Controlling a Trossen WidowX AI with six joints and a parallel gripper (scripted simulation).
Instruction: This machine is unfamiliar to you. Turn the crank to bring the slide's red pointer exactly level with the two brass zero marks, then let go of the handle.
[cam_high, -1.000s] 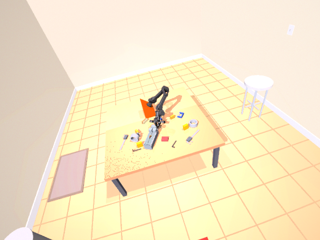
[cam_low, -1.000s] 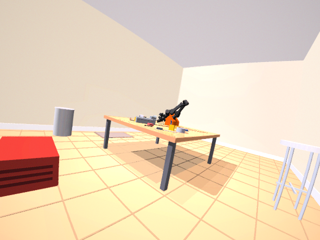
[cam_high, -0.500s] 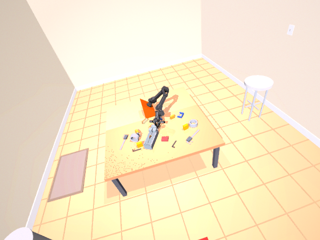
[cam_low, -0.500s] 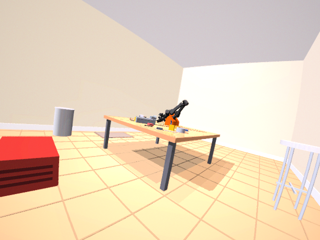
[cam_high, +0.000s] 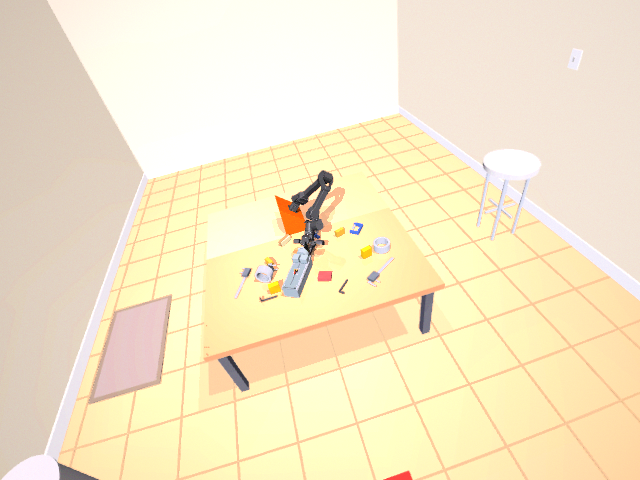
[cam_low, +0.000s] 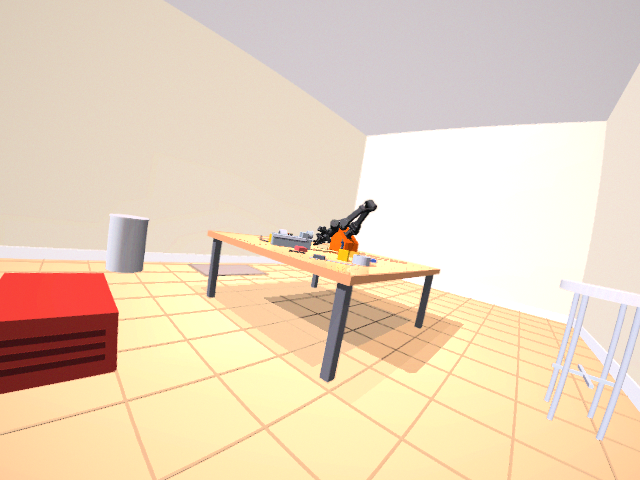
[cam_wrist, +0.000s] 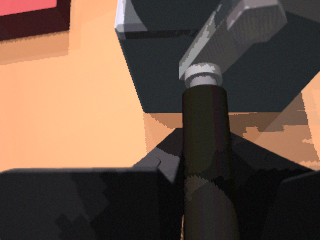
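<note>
Now: gripper tip 30 mm below the dark crank handle, 20 mm past it and 10 mm to the right of it. Also, from my gripper tip: red pointer 150 mm ahead, 100 mm to the right, 50 mm above; red block 180 mm ahead, 60 mm to the left, 20 mm below.
</note>
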